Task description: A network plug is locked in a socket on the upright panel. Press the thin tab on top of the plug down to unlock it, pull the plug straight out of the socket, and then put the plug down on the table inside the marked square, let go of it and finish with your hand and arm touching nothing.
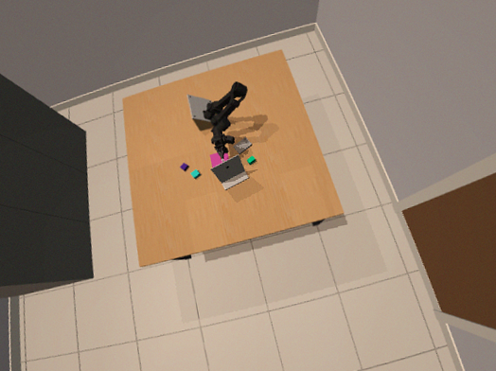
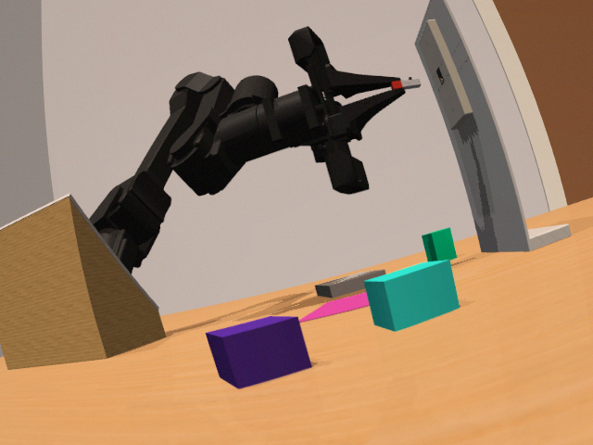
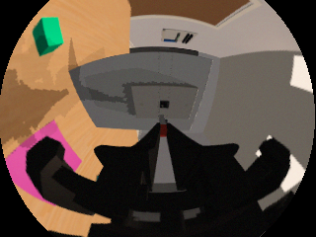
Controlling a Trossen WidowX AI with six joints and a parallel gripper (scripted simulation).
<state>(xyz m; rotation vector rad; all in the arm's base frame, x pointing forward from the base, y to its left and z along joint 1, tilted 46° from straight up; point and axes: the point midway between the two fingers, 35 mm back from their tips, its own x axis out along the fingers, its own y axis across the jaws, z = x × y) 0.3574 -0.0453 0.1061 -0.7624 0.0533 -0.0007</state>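
My gripper tip is 80 mm past the magenta marked square, 40 mm to the left of it and 200 mm above it. Also, from my gripper tip: green block: 20 mm behind, 160 mm to the left, 180 mm below; grey network plug: right at my gripper tip; grey upright panel: 60 mm ahead, 20 mm to the left, 70 mm below.
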